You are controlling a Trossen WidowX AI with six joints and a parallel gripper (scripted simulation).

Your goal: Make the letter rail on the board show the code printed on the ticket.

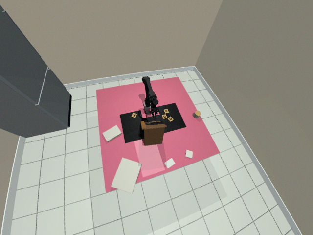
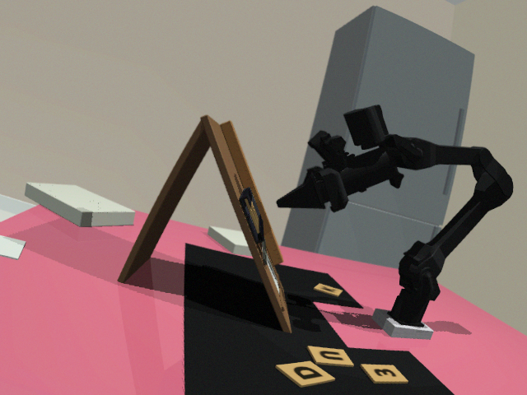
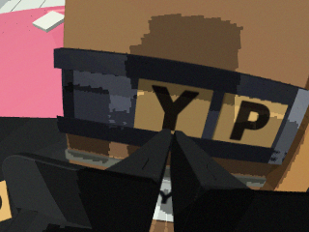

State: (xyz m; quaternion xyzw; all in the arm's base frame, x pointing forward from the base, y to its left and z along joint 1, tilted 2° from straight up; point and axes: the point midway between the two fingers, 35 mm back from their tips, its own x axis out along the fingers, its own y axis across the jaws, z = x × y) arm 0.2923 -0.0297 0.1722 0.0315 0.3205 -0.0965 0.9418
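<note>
Right now the white ticket is 2 cm behind my gripper tip, 1 cm to the right of it and 11 cm below it. Round my gripper tip: black mat (11 cm behind, 3 cm to the left, 18 cm below).
</note>
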